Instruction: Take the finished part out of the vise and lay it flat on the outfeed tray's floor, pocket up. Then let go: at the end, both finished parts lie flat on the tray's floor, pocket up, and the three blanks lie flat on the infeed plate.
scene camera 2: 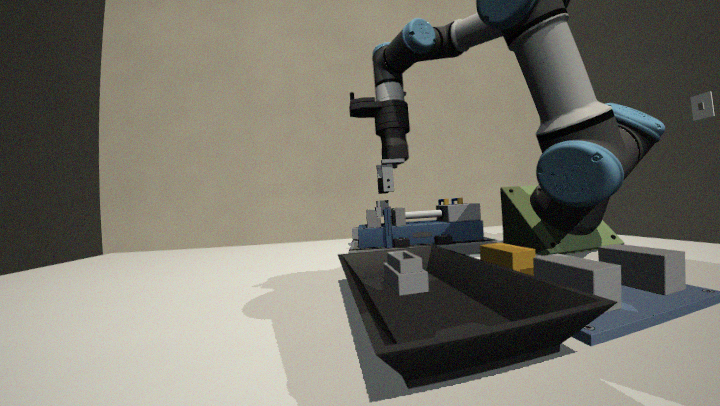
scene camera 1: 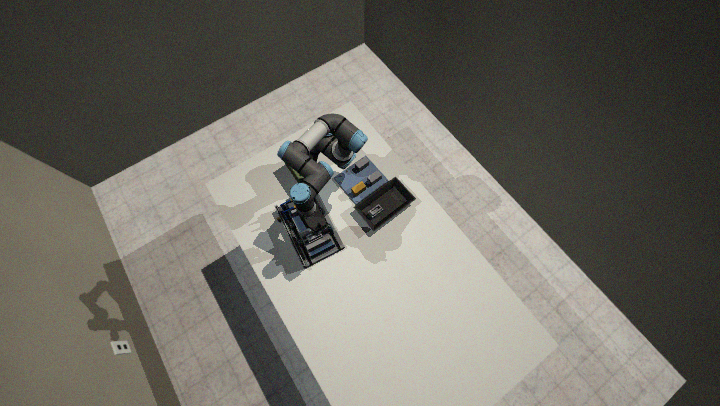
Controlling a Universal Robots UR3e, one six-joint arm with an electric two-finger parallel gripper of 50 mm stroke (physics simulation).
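Frame: origin at the arm's base, x left, y back, z up, level; centimetres.
Where they show: gripper, fingertip midpoint: (scene camera 2: 385, 192); arm's base, link origin: (scene camera 2: 562, 210).
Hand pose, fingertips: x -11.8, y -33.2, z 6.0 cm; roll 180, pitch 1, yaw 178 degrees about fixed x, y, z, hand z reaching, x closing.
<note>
Things, the pixels of their top centre, and the offset from my fingertips.
- blue vise, top centre: (scene camera 2: 414, 205) (scene camera 1: 306, 221) dx -1.9, dy +6.9, dz -3.2 cm
- orange blank, top centre: (scene camera 2: 505, 247) (scene camera 1: 358, 187) dx +25.8, dy +8.5, dz -8.7 cm
- blue infeed plate, top centre: (scene camera 2: 562, 280) (scene camera 1: 361, 179) dx +30.1, dy +12.5, dz -12.3 cm
- vise's grey rear block, top centre: (scene camera 2: 456, 204) (scene camera 1: 298, 202) dx +0.0, dy +16.2, dz -3.5 cm
- white rod, top centre: (scene camera 2: 421, 210) dx -1.2, dy +8.3, dz -4.5 cm
The finished part (scene camera 1: 314, 239) (scene camera 2: 382, 203) stands between the jaws of the blue vise (scene camera 2: 421, 233), its top above them; its pocket is too small to make out. My gripper (scene camera 2: 385, 189) is open and empty, pointing down a little above this part; in scene camera 1 the wrist mostly hides it. The other finished part (scene camera 1: 375, 210) (scene camera 2: 406, 277), grey, lies flat, pocket up, near one end of the dark outfeed tray (scene camera 1: 394, 198) (scene camera 2: 496, 340). An orange blank (scene camera 1: 358, 188) (scene camera 2: 506, 257) and two grey blanks (scene camera 1: 373, 178) (scene camera 2: 579, 276) (scene camera 1: 362, 163) (scene camera 2: 642, 268) lie on the blue infeed plate (scene camera 1: 346, 180) (scene camera 2: 650, 313).
The tray's raised, sloping walls stand between the vise side and the infeed plate in scene camera 2. The vise's grey rear block (scene camera 2: 461, 212) and white rod (scene camera 2: 423, 214) lie right of the jaws. A green bracket (scene camera 2: 521, 221) stands by the arm's base.
</note>
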